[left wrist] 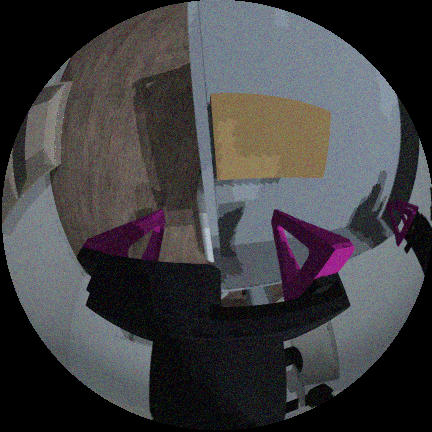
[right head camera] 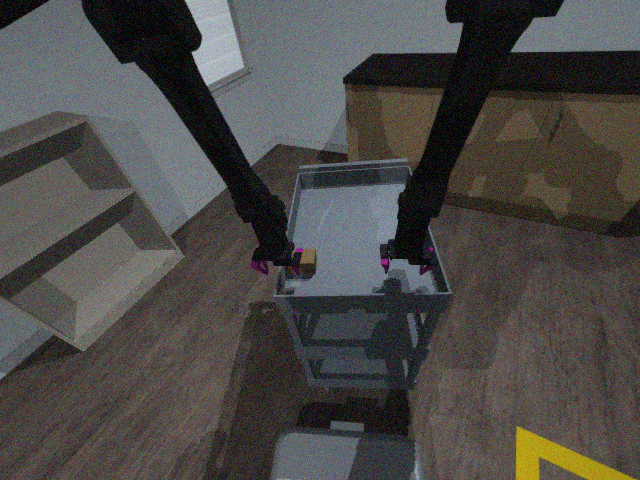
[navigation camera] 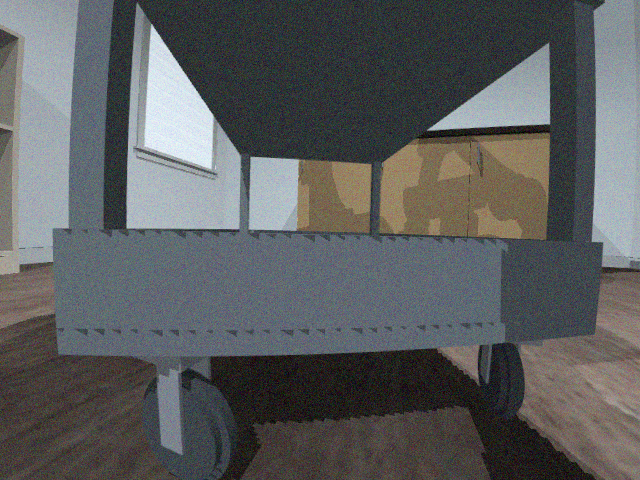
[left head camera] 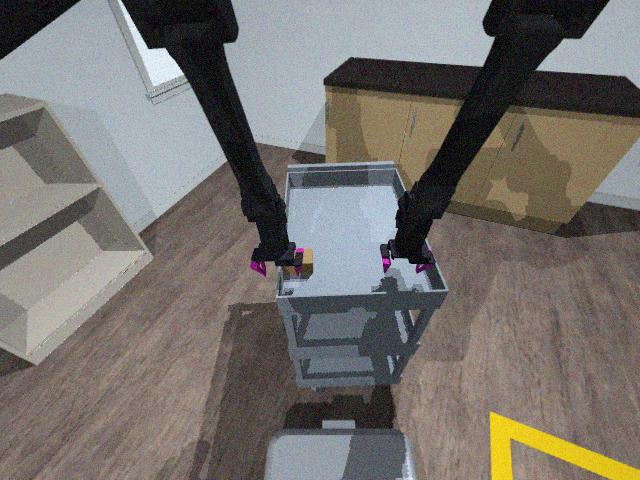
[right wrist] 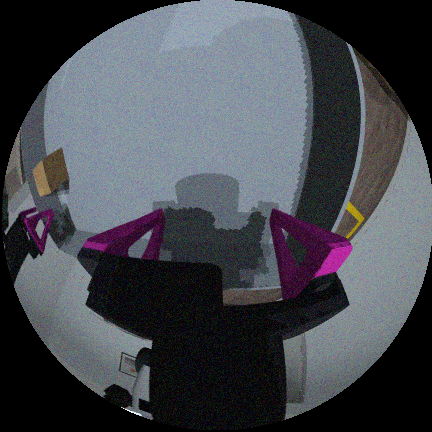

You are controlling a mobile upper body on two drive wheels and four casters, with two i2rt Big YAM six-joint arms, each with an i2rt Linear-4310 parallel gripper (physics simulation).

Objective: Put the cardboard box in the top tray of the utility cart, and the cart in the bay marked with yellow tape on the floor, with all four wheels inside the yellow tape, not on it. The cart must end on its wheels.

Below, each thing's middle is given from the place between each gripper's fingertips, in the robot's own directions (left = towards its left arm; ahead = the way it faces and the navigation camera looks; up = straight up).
Labels:
I see my right gripper 300 mm to the right of the small brown cardboard box point(left wrist: 254, 135), 60 mm short of it and 20 mm above it.
I see the small brown cardboard box 70 mm ahead of my left hand, 40 mm to the right of it and 20 mm below it.

